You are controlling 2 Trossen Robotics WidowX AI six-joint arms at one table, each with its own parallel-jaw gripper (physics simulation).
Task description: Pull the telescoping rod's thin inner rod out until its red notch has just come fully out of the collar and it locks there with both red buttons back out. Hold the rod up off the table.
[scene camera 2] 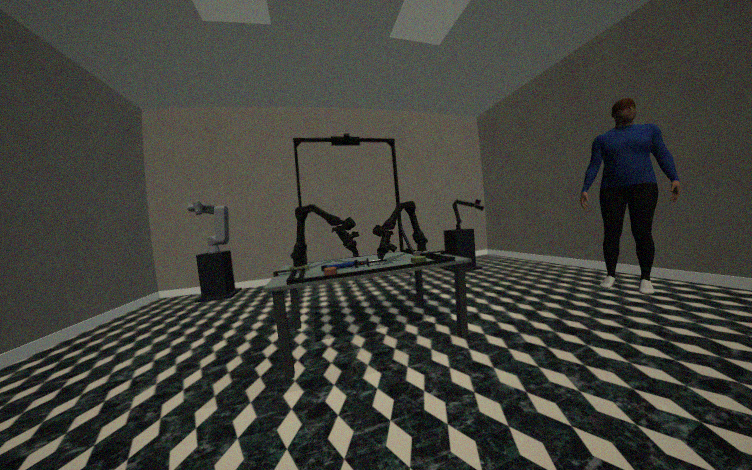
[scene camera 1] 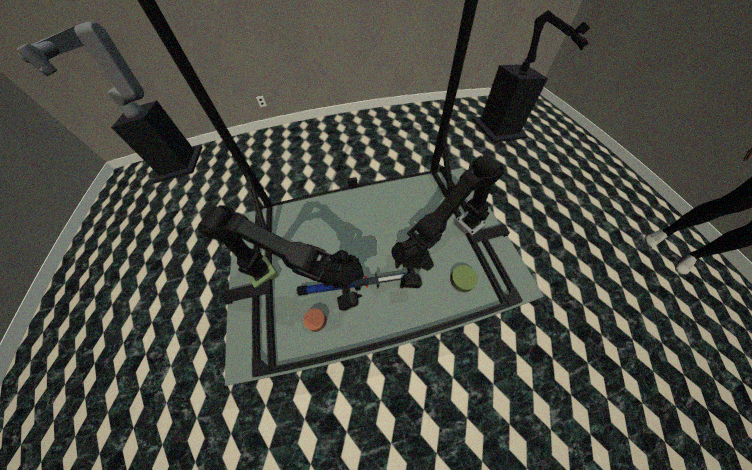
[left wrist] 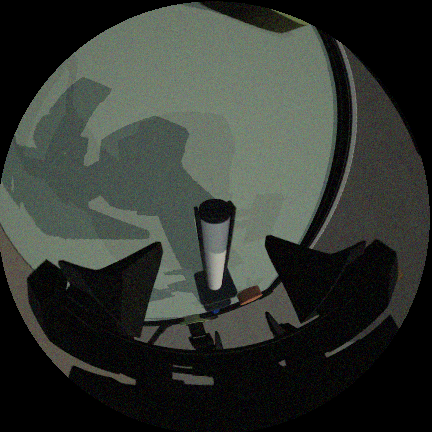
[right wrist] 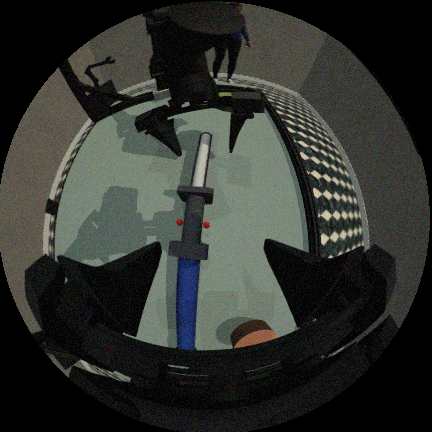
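The telescoping rod lies along the table, its blue handle [scene camera 1: 318,288] [scene camera 2: 339,265] [right wrist: 187,300] at the picture's left in scene camera 1. In the right wrist view, one red button [right wrist: 179,222] and the other red button [right wrist: 206,225] show either side of the dark collar [right wrist: 193,217]. The pale inner rod [right wrist: 201,165] [left wrist: 215,265] sticks out of the collar; no red notch can be made out on it. My left gripper [left wrist: 213,244] [right wrist: 203,152] is open, its fingers either side of the inner rod, touching neither side. My right gripper [right wrist: 212,246] is open above the handle and collar, holding nothing.
An orange disc [scene camera 1: 314,319] [right wrist: 255,337] lies near the handle, on the front side. A green disc [scene camera 1: 464,277] [scene camera 2: 418,259] lies at the right. Dark frame rails [scene camera 1: 388,346] edge the table, and tall posts [scene camera 1: 455,72] rise behind. The two grippers are close together.
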